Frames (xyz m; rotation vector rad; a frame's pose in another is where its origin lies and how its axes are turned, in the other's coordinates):
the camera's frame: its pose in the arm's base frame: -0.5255 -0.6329 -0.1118 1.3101 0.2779 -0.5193
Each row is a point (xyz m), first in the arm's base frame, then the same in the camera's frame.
Working: the arm's base frame: its pose in the camera's frame: 0.2656 0.4682 -0.6321 -1.3101 -0.2779 0.5193

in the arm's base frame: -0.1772 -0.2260 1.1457
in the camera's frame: -0.3862 1.3061 -0.1143
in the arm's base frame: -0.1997 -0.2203 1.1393
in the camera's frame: -0.4035 1.2902 -0.1192
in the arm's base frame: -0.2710 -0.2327 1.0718
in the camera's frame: -0.4297 1.1948 -0.1173
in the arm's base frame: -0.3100 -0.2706 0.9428
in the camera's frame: -0.3937 1.0597 -0.1090
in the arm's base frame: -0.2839 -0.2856 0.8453
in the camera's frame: -0.3217 0.9884 -0.1210
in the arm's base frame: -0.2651 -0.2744 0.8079
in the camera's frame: -0.2901 0.9683 -0.1429
